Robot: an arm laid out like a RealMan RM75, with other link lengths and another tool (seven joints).
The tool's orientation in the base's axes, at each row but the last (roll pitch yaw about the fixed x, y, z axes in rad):
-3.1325 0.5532 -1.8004
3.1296 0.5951 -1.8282
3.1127 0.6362 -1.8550
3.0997 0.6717 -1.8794
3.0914 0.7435 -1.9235
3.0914 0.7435 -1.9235
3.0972 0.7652 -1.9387
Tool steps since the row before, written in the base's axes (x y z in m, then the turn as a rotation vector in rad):
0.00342 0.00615 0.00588 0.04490 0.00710 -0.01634
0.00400 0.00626 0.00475 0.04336 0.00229 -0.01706
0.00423 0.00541 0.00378 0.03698 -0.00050 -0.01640
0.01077 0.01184 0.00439 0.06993 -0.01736 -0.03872
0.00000 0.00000 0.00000 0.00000 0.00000 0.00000
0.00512 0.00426 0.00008 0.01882 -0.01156 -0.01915
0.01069 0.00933 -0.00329 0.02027 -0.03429 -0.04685
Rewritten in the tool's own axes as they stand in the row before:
-0.00885 -0.00194 -0.00143 -0.00599 -0.04190 0.02329
-0.00852 -0.00227 0.00000 -0.00141 -0.04160 0.02106
-0.00738 -0.00256 0.00068 0.00179 -0.03617 0.01803
-0.01412 -0.00689 0.00534 0.02042 -0.07323 0.03019
0.00000 0.00000 0.00000 0.00000 0.00000 0.00000
-0.00430 -0.00352 0.00367 0.01616 -0.02219 0.01005
-0.00677 -0.00710 0.01076 0.05027 -0.03196 0.01527

